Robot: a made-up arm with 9 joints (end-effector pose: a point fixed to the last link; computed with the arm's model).
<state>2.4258 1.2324 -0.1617 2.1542 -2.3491 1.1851 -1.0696 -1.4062 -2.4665</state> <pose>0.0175 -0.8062 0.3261 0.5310 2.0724 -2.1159</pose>
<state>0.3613 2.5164 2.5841 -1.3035 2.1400 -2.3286 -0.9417 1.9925 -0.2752</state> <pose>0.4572 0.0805 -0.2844 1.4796 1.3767 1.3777</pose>
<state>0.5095 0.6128 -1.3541 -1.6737 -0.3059 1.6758 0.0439 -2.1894 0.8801</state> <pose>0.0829 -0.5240 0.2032 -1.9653 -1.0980 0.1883</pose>
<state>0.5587 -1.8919 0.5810 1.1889 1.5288 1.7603 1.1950 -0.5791 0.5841</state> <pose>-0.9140 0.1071 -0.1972 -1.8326 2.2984 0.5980</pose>
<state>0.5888 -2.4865 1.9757 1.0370 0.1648 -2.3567 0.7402 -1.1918 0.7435</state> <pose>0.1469 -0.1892 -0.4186 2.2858 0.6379 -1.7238</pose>
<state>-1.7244 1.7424 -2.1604 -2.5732 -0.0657 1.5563 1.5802 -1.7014 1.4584</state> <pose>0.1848 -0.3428 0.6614 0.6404 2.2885 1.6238</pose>
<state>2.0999 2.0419 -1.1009 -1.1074 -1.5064 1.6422 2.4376 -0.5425 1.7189</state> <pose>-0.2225 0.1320 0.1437 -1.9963 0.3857 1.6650</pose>
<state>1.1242 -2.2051 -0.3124 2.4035 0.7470 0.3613 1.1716 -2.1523 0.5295</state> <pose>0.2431 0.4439 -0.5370 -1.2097 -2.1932 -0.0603</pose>
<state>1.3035 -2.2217 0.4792 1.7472 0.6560 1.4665 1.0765 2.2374 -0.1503</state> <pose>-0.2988 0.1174 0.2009 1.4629 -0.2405 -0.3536</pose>
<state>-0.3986 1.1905 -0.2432 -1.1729 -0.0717 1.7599 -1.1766 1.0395 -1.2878</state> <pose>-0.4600 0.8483 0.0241 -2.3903 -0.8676 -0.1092</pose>
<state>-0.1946 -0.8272 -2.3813 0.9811 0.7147 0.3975 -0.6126 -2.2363 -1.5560</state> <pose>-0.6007 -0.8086 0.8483 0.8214 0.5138 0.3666</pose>
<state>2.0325 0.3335 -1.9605 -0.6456 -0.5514 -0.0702 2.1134 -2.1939 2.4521</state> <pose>0.2844 0.5320 -0.0042 0.7868 1.0266 -2.2873</pose>
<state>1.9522 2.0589 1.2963 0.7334 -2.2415 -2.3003 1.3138 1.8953 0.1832</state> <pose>0.4441 -0.5315 0.1905 -2.4730 0.1062 1.7851</pose>
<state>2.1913 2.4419 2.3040 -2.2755 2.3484 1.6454 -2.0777 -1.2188 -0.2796</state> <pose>0.1366 0.5556 -0.2253 -0.1626 1.7286 0.2117</pose>
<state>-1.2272 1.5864 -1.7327 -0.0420 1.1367 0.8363 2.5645 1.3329 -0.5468</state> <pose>-0.1321 -0.5404 0.4197 0.0614 0.7709 -1.4261</pose>
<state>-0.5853 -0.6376 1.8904 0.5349 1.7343 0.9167 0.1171 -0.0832 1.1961</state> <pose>-0.4348 -0.4263 -0.1266 0.2870 -1.1357 2.2334</pose>
